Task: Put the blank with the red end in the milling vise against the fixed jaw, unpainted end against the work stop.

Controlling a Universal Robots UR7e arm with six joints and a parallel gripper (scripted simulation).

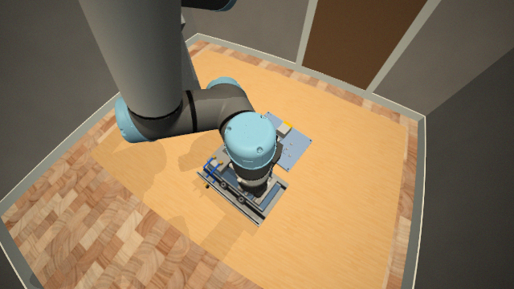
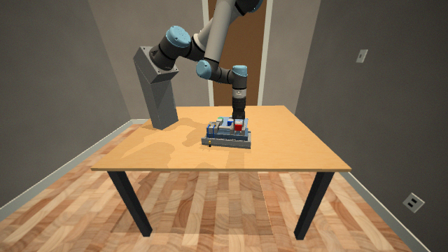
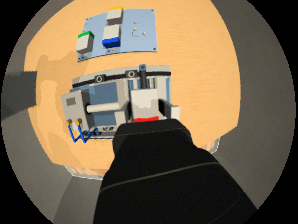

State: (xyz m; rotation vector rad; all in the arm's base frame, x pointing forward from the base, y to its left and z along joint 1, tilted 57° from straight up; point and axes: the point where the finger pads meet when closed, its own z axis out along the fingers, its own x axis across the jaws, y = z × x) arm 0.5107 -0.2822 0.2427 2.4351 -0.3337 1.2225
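My hand is 20 mm above the red-ended blank. Also, from my hand: fixed jaw: 30 mm ahead, 20 mm to the right, 40 mm below; then milling vise: 60 mm behind, 40 mm to the left, 80 mm below; then work stop: 30 mm ahead, 40 mm to the left, 30 mm below.
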